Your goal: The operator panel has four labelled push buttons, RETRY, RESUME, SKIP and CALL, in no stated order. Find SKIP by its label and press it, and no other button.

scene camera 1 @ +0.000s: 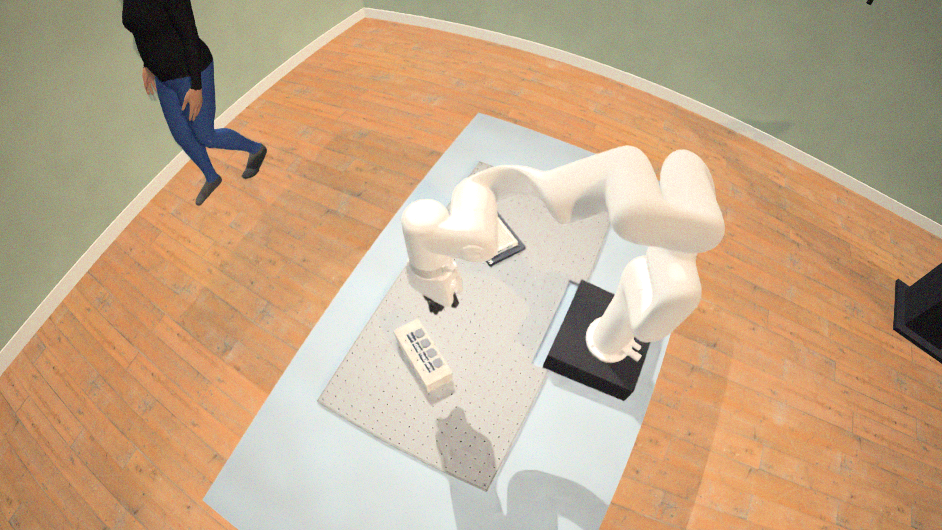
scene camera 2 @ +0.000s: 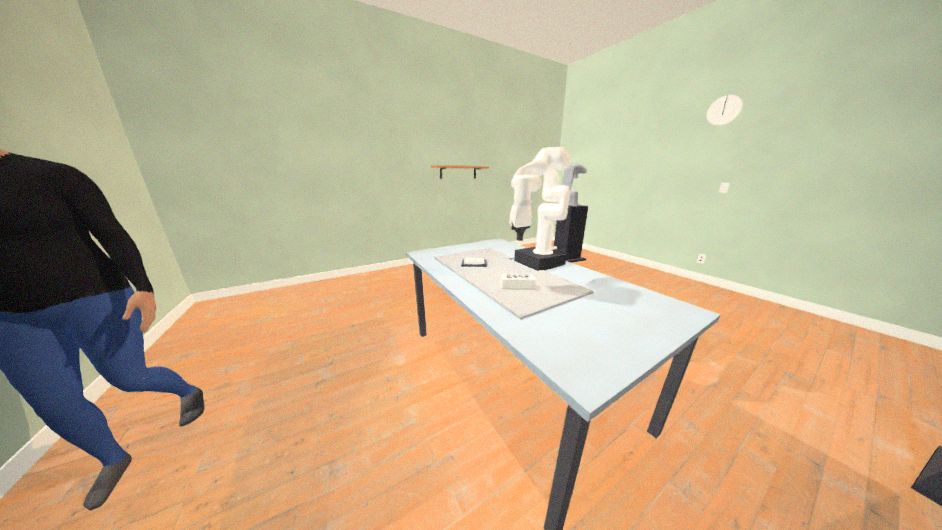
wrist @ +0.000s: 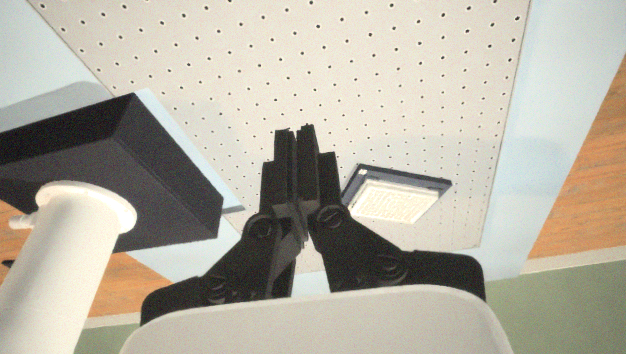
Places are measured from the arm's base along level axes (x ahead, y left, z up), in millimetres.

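Pixels of known places: gripper, fingertip midpoint: [scene camera 1: 437, 308] [scene camera 2: 519, 240] [wrist: 301, 150]; arm's base, origin of the base link: [scene camera 1: 609, 340] [scene camera 2: 542, 252] [wrist: 89, 207].
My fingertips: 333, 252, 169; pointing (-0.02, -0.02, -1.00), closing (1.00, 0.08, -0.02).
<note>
For each thing: its top centre in the pictures, then the offset to it from my fingertips, as dx, dy, dz. Level surfaces: height alone.
- operator panel, middle of its top: [scene camera 1: 422, 350] [scene camera 2: 518, 276] +22, +42, -177
- perforated board, its level: dz -233
- dark tray with a pale block, middle of its top: [wrist: 392, 206] [scene camera 1: 493, 232] [scene camera 2: 474, 259] +108, -367, -207
- table, its level: dz -246
The operator panel [scene camera 1: 438, 380] [scene camera 2: 518, 284] is a cream box on the perforated board [scene camera 1: 368, 388] [scene camera 2: 526, 309] [wrist: 400, 100]. Four grey buttons [scene camera 1: 431, 353] stand in a row along its top, each beside a dark label. The labels are too small to read, so I cannot tell which button is SKIP. The panel does not show in the wrist view. My gripper [scene camera 1: 443, 307] [scene camera 2: 520, 235] [wrist: 301, 150] points down, its black fingers shut together with nothing between them. It hangs above the board, apart from the panel.
A dark tray with a pale block [scene camera 1: 505, 242] [scene camera 2: 473, 261] [wrist: 395, 201] lies on the board. The arm's black base [scene camera 1: 579, 369] [scene camera 2: 540, 258] [wrist: 165, 185] stands at the board's edge. A person [scene camera 1: 177, 72] [scene camera 2: 59, 250] is beyond the table [scene camera 1: 296, 435] [scene camera 2: 612, 355].
</note>
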